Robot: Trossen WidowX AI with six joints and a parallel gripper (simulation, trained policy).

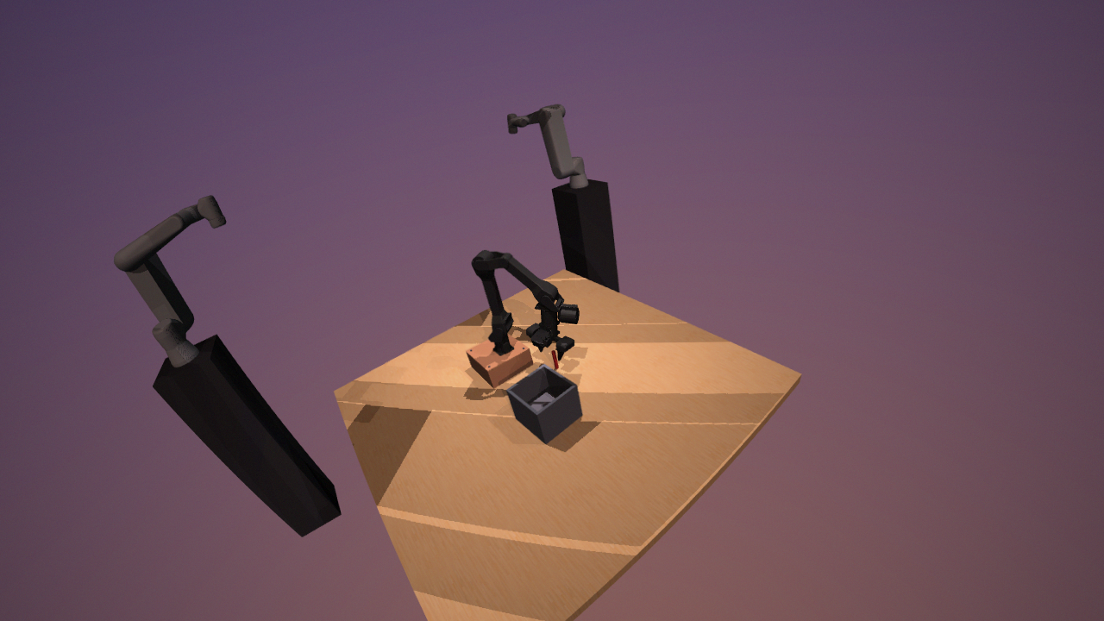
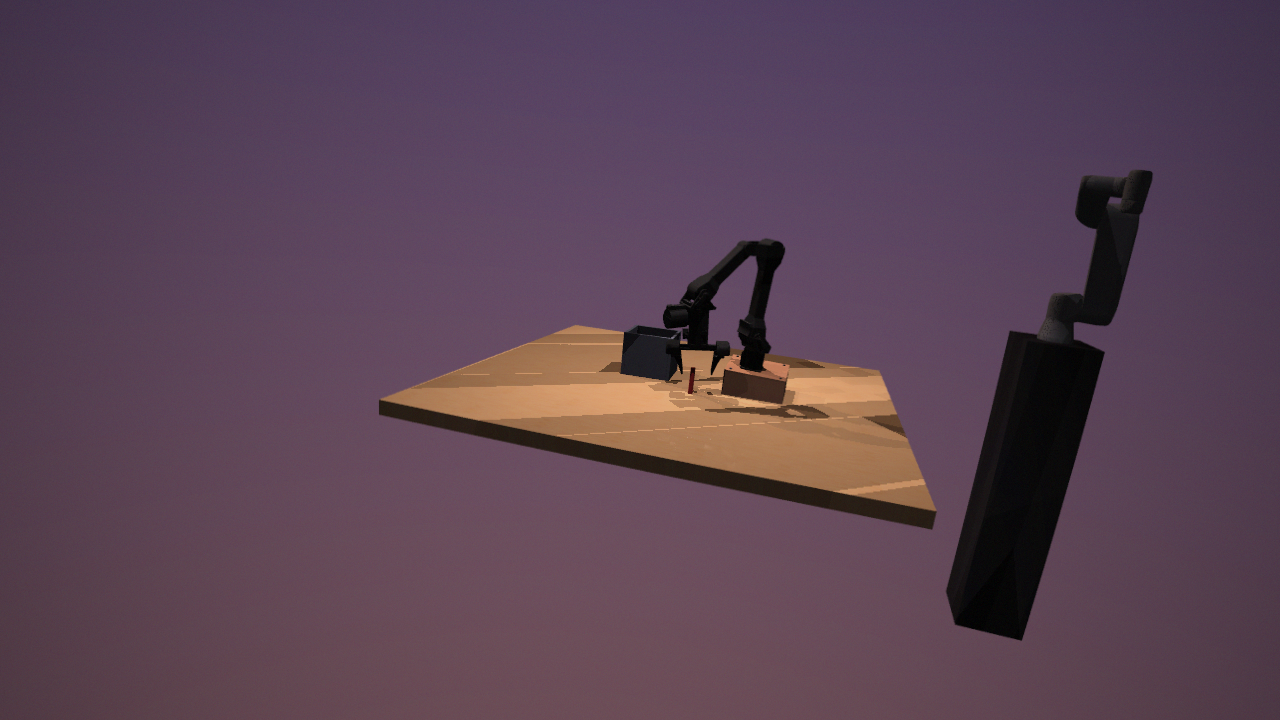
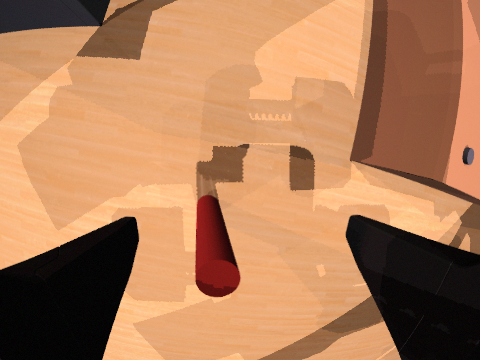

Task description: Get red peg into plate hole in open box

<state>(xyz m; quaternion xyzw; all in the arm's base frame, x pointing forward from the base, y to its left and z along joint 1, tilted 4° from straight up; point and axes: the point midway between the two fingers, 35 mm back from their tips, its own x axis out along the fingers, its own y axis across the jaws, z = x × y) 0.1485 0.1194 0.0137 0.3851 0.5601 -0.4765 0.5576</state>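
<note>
My gripper tip is 1 cm short of the red peg, 1 cm to the right of it and 2 cm above it. The rest, counted from my gripper tip: grey plate: 19 cm ahead, 15 cm to the right, 1 cm below.
</note>
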